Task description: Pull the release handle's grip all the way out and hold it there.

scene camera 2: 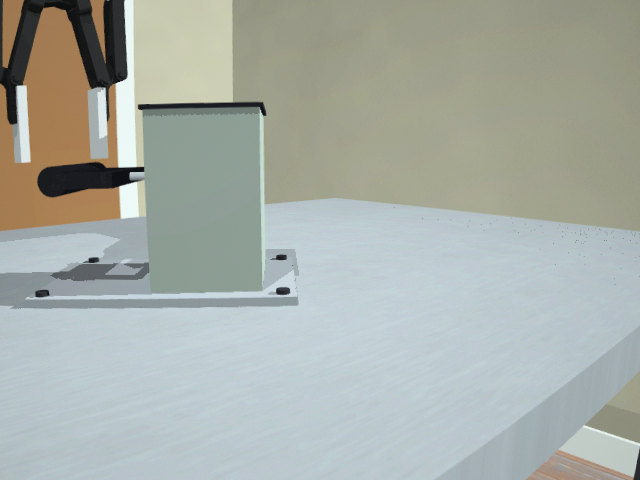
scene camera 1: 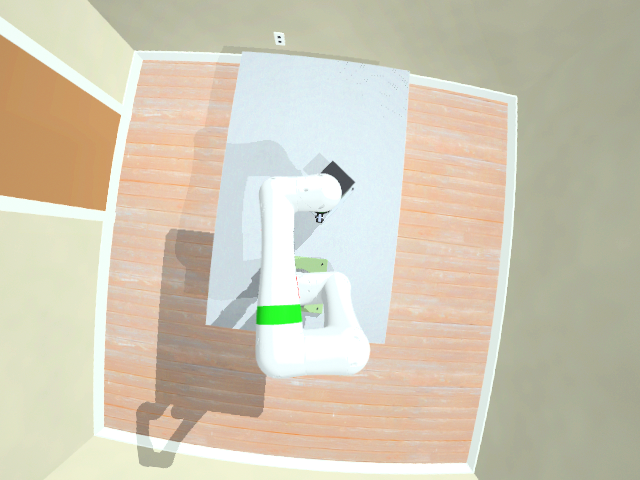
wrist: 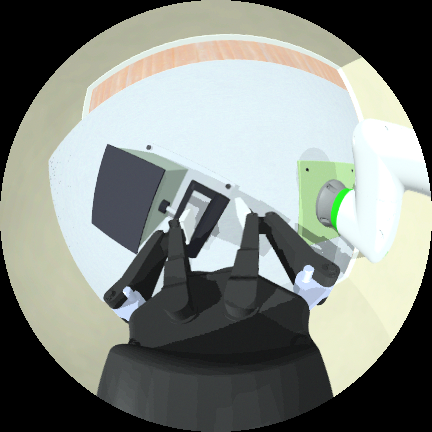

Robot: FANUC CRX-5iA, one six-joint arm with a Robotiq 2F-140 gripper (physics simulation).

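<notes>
The release handle's black frame-shaped grip sticks out from the side of a pale green housing with a dark lid. A short silver rod shows beside the housing. The grip is level and stands above the base plate. My gripper is partly open, pointing down, with nothing between its white fingers. In scene camera 2 its tips end slightly above the grip. In the wrist view they appear either side of the grip's outer bar. Contact cannot be told.
The housing's base plate is fixed to the grey table with black bolts. The white arm spans over the table from its green mounting plate. A wall stands behind the table.
</notes>
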